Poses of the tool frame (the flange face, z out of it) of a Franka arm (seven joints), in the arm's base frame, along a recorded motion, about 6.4 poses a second.
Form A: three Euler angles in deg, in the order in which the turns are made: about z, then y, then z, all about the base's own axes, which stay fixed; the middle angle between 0 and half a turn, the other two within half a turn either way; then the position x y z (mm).
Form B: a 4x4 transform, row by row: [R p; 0 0 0 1], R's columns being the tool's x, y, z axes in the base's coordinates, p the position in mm. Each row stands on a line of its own. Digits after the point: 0 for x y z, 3 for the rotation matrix.
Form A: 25.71 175.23 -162.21 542 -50 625
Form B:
0.987 -0.136 -0.079 542
-0.139 -0.990 -0.025 -50
-0.075 0.036 -0.997 625
0 0 0 1

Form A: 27.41 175.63 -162.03 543 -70 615
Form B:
0.984 -0.163 -0.072 543
-0.165 -0.986 -0.024 -70
-0.068 0.035 -0.997 615
0 0 0 1

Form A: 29.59 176.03 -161.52 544 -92 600
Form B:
0.979 -0.192 -0.066 544
-0.193 -0.981 -0.022 -92
-0.060 0.034 -0.998 600
0 0 0 1

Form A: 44.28 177.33 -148.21 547 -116 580
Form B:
0.976 -0.216 -0.040 547
-0.217 -0.976 -0.025 -116
-0.033 0.033 -0.999 580
0 0 0 1

